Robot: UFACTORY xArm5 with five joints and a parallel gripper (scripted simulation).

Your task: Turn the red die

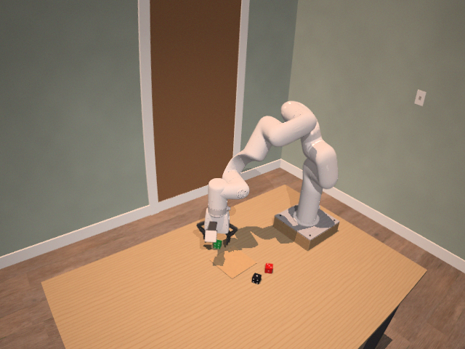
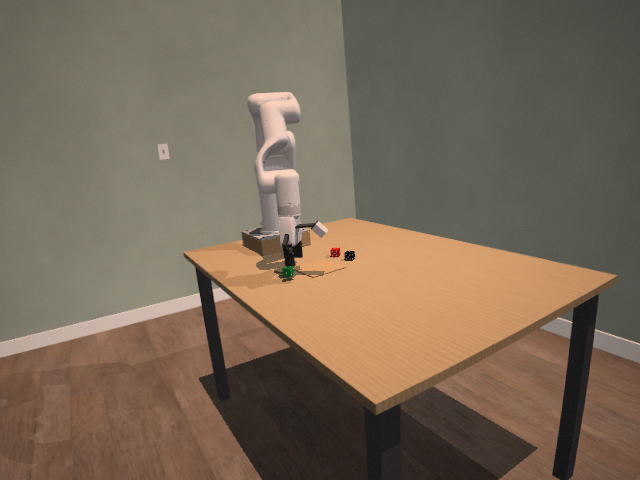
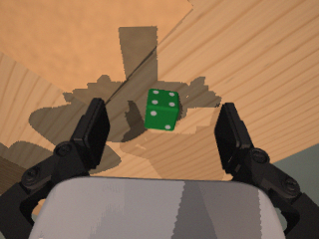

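Right now the green die is 2 cm behind my hand, 1 cm to the right of it and 4 cm below it. The rest, counted from my hand: tan mat: 10 cm to the left, 6 cm below; red die: 6 cm behind, 24 cm to the left, 4 cm below; black die: 2 cm ahead, 24 cm to the left, 4 cm below.
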